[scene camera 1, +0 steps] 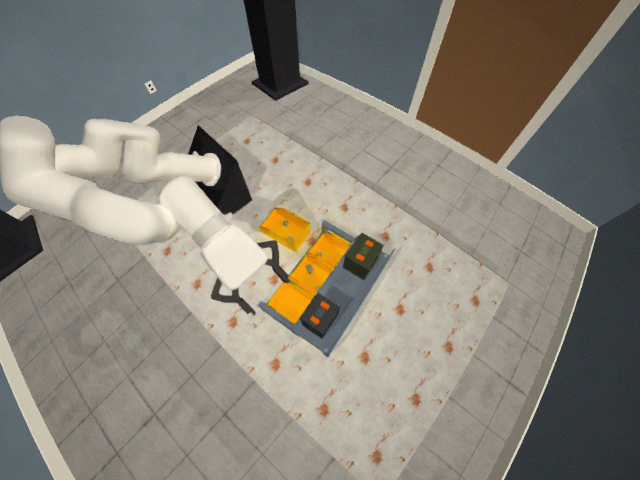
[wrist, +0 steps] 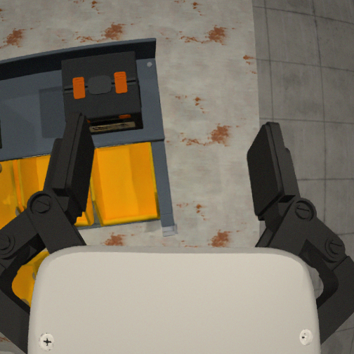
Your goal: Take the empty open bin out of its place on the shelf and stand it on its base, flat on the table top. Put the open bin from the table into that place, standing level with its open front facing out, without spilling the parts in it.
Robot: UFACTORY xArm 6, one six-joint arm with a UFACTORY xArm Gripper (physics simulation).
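Places are measured from the arm's base along level axes (x ahead, y left, z up), in millimetres.
Pixels of known places: gripper, fingertip midpoint: (scene camera 1: 271, 297); arm's base, origin of the base link: (scene camera 1: 210, 169).
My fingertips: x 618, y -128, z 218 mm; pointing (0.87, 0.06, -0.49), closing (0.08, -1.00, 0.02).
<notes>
For each thing: its middle in the pictures, then the offset to it from my fingertips. "*": a spot on its surface instead. Level surfaces: height alone.
- grey-blue shelf, surface spot: (scene camera 1: 343, 289) * 44 mm ahead, 194 mm left, 281 mm down
- end bin, body centre: (scene camera 1: 295, 306) 31 mm back, 52 mm left, 340 mm down
- middle bin, surface spot: (scene camera 1: 310, 272) * 92 mm back, 171 mm left, 361 mm down
- far bin, body centre: (scene camera 1: 334, 254) 80 mm back, 276 mm left, 340 mm down
- yellow open bin, body centre: (scene camera 1: 284, 227) 292 mm back, 213 mm left, 346 mm down
- black case, body centre: (scene camera 1: 320, 316) 66 mm ahead, 74 mm left, 220 mm down
- dark green case, body centre: (scene camera 1: 362, 256) 16 mm ahead, 300 mm left, 233 mm down
- table, its level: 383 mm down
The grey-blue shelf (scene camera 1: 343, 289) (wrist: 162, 185) holds three yellow bins in a row. The end bin (scene camera 1: 291, 302) (wrist: 127, 185) looks empty and sits in its place. The middle bin (scene camera 1: 310, 272) and far bin (scene camera 1: 330, 246) show small grey parts. Another yellow open bin (scene camera 1: 284, 227) stands on the table beside the shelf's far end, with small grey parts inside; a yellow piece of it seems to show at the wrist view's lower left. My gripper (scene camera 1: 268, 295) (wrist: 173, 132) is wide open and empty, above and in front of the shelf's near end. One finger overlaps the bins in the wrist view.
A black case (scene camera 1: 320, 314) (wrist: 100, 92) with orange latches stands on the shelf above the end bin. A dark green case (scene camera 1: 363, 255) stands at the far end. A black wedge-shaped block (scene camera 1: 235, 186) stands on the table (scene camera 1: 361, 392) beside the arm.
</notes>
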